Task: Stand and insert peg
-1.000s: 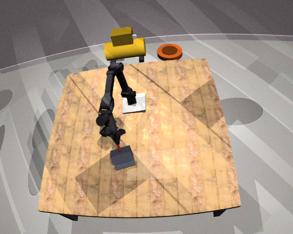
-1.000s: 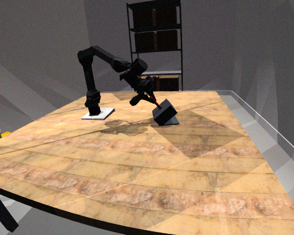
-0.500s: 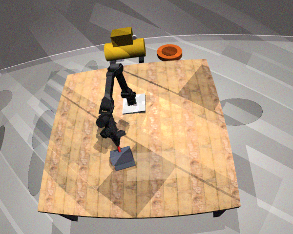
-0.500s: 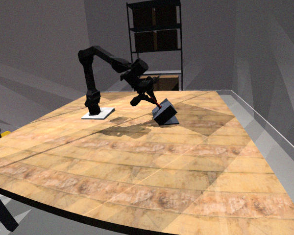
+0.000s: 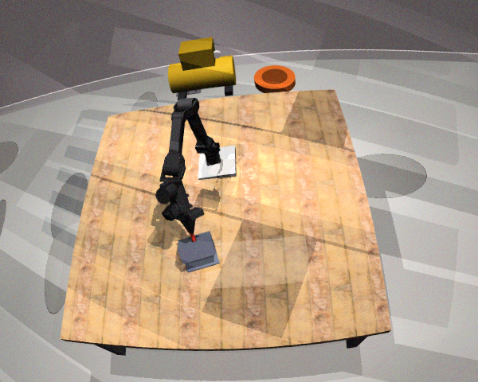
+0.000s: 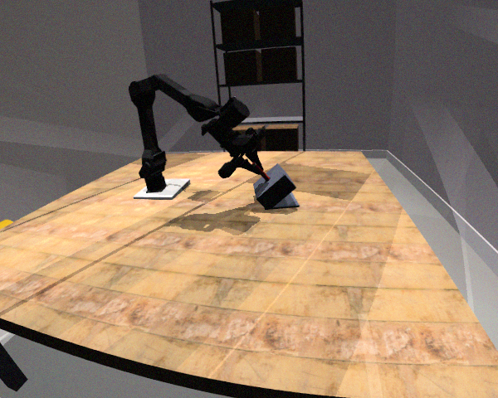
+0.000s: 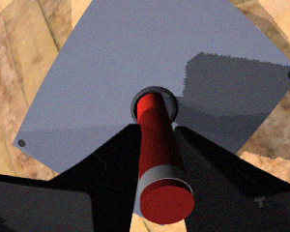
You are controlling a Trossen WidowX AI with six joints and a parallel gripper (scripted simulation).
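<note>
Right now my gripper tip is 40 mm short of the sloped blue-grey panel and 50 mm above it. Round my gripper tip: red peg 10 mm behind, 10 mm above.
</note>
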